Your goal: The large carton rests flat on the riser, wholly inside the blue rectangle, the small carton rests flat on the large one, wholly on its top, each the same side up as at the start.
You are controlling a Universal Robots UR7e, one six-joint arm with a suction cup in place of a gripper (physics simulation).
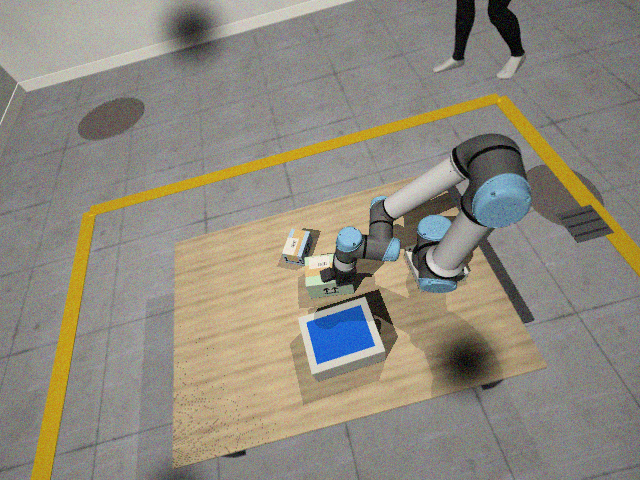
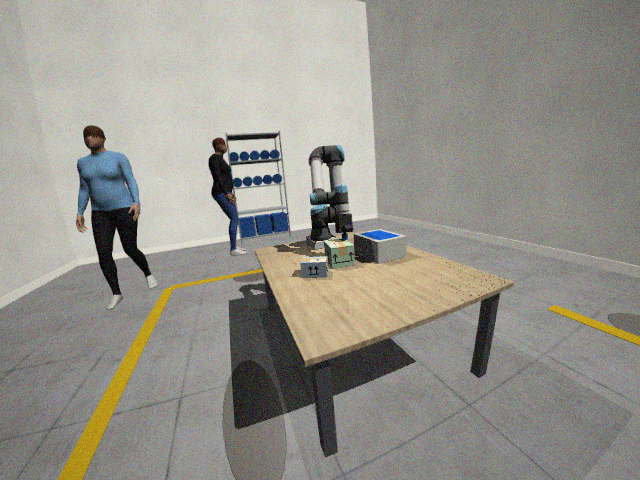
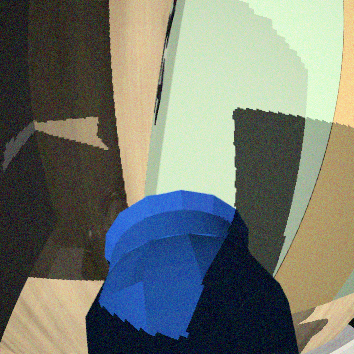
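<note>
The large carton (image 1: 324, 285) (image 2: 339, 253) (image 3: 204, 105), pale green with a tan band and a white label, stands on the table (image 1: 232, 381) (image 2: 375, 305) just behind the riser. My suction cup (image 1: 332, 275) (image 2: 343, 236) (image 3: 172, 211) sits down on its top face, near one edge, and grips it. The small carton (image 1: 295, 245) (image 2: 313, 268), tan with a blue side, lies a little to the left on the table. The grey riser (image 1: 310, 344) (image 2: 385, 251) carries the blue rectangle (image 1: 341, 334) (image 2: 379, 234), which is bare.
The arm's base (image 1: 437, 271) stands at the table's back right. A yellow floor line (image 1: 318, 148) (image 2: 123, 371) rings the table. Two people (image 2: 109, 200) (image 2: 223, 190) walk beyond it, near a shelf rack (image 2: 252, 136) by the wall.
</note>
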